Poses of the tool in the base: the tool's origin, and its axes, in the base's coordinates. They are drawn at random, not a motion.
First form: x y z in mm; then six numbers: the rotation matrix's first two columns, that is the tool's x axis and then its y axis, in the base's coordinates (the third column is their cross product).
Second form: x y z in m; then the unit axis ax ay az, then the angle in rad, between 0 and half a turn. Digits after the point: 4 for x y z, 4 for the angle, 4 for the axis.
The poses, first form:
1: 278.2 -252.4 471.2 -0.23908 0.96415 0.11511 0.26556 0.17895 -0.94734
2: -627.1 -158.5 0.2 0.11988 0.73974 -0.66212 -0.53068 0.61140 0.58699
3: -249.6 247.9 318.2 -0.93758 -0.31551 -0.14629 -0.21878 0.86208 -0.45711
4: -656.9 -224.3 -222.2 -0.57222 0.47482 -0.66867 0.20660 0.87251 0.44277
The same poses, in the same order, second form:
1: 0.2782 -0.2524 0.4712 -0.5121 -0.7149 0.4761 2.3178
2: -0.6271 -0.1585 0.0002 0.1537 0.7543 0.6383 1.4721
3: -0.2496 0.2479 0.3182 -0.1401 0.9645 -0.2239 2.9239
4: -0.6569 -0.2243 -0.2222 0.2152 0.9606 0.1762 2.2765
